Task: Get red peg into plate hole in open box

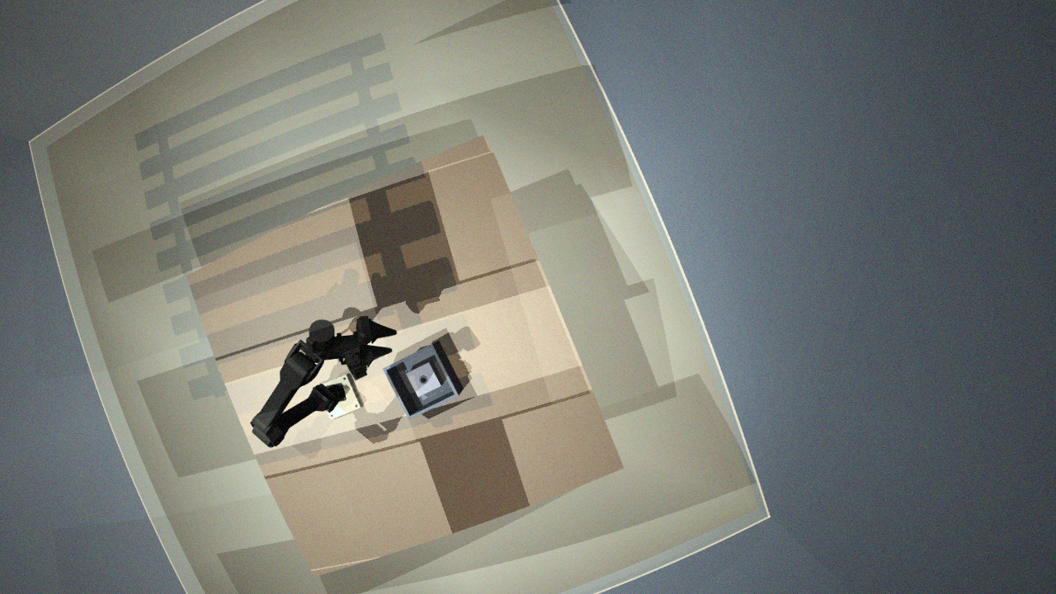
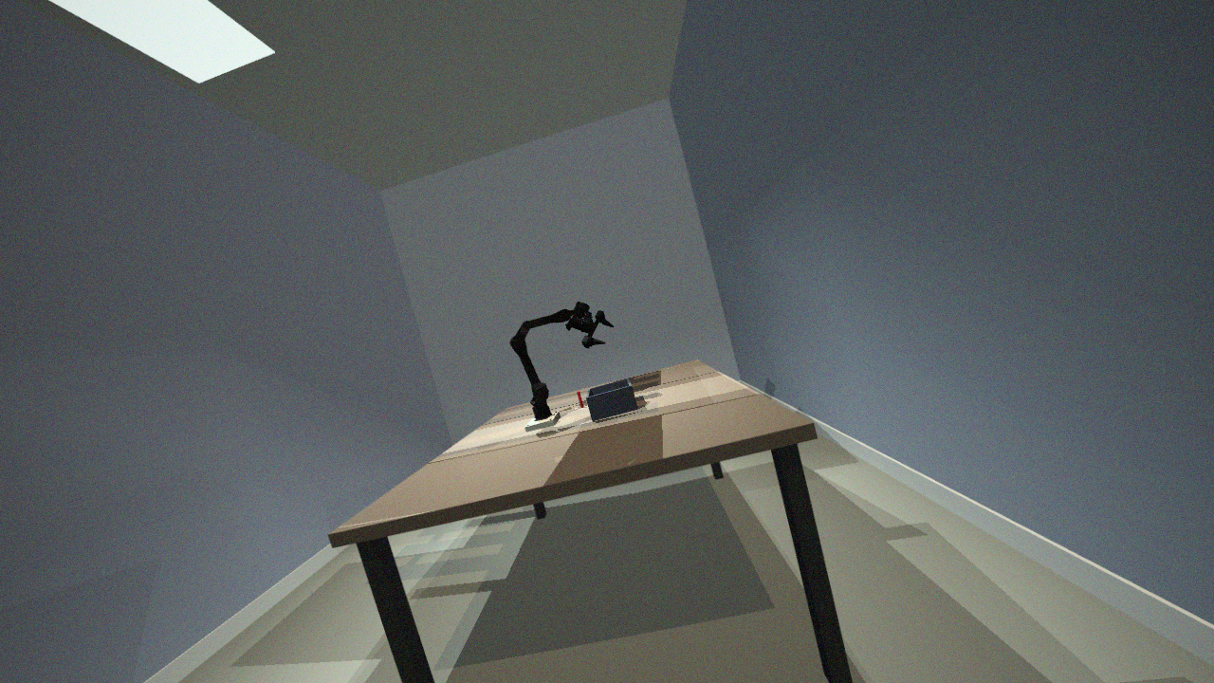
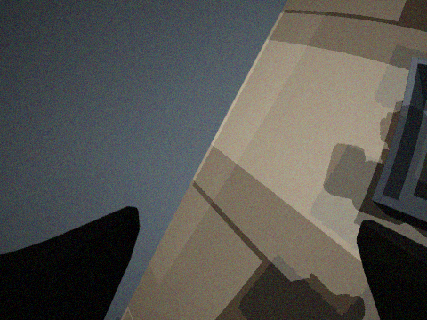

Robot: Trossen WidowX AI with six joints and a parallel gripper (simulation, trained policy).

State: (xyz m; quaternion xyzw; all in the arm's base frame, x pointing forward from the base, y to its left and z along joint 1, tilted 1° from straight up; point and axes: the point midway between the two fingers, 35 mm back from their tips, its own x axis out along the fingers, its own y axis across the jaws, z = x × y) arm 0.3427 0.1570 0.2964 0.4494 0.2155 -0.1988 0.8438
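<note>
Now: gripper tip 270 mm above the red peg and 230 mm past it. From my gripper tip the other things lie so: dark box: 280 mm below, 160 mm to the right, 30 mm behind; plate: 260 mm below, 160 mm to the right, 30 mm behind.
</note>
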